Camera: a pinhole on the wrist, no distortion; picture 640 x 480 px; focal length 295.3 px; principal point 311.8 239.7 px. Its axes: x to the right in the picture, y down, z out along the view. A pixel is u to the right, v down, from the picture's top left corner.
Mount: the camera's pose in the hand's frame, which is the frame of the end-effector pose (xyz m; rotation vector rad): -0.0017 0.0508 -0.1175 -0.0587 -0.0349 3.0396
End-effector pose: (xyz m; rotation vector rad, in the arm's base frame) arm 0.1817 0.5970 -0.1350 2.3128 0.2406 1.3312
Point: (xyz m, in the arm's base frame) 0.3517 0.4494 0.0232
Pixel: 117.5 31.9
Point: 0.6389 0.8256 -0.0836
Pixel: 20.5 394.6
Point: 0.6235 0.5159 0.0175
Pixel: 91.8 171.0
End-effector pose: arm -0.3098 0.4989 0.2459 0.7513 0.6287 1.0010
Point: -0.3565 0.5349 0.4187
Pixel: 332.4 25.3
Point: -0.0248 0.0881 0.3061
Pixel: 439.0 417.9
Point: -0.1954 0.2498 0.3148
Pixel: 458.0 375.8
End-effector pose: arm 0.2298 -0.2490 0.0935 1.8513 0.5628 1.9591
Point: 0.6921 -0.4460 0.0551
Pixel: 387.9 193.3
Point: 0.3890 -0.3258 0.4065
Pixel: 91.0 17.5
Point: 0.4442 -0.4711 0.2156
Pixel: 342.0 54.6
